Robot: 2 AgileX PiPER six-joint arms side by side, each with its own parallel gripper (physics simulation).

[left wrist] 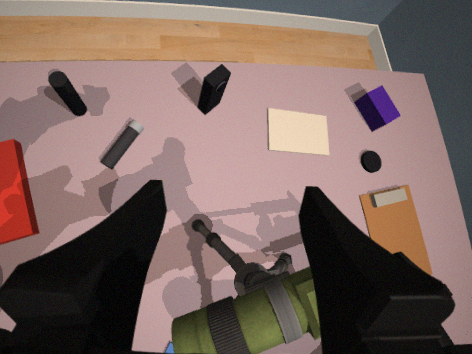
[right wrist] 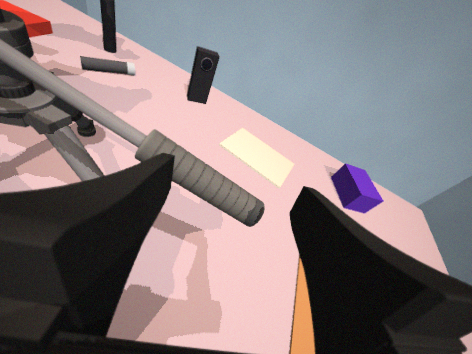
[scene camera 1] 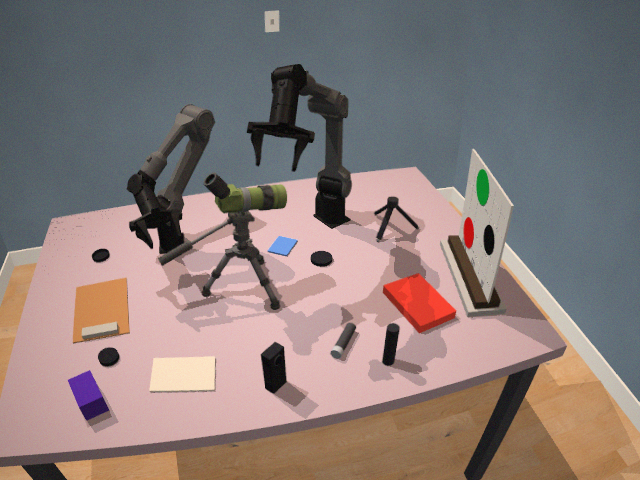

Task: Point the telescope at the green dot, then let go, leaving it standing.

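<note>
The green telescope (scene camera 1: 268, 197) (left wrist: 260, 320) stands upright on its grey tripod (scene camera 1: 241, 235) (left wrist: 220, 246), its wide front end toward the picture's right. Its pan handle (scene camera 1: 175, 252) (right wrist: 200, 180) slants down to the left. The green dot (scene camera 1: 482, 187) is at the top of the white board (scene camera 1: 499, 211), above a red and a black dot. My left gripper (scene camera 1: 276, 167) (left wrist: 233, 198) is open, above and behind the telescope, apart from it. My right gripper (scene camera 1: 159, 241) (right wrist: 237, 186) is open near the handle's grip; whether a finger touches it is unclear.
A small black tripod (scene camera 1: 392, 202) stands behind the red block (scene camera 1: 418, 302) (left wrist: 15, 195). Toward the front are a black cylinder (scene camera 1: 391, 344), a grey tube (scene camera 1: 343, 341), a black box (scene camera 1: 273, 367) and a purple block (scene camera 1: 88, 395). A blue square (scene camera 1: 282, 245) and black disc (scene camera 1: 321, 258) lie near the telescope.
</note>
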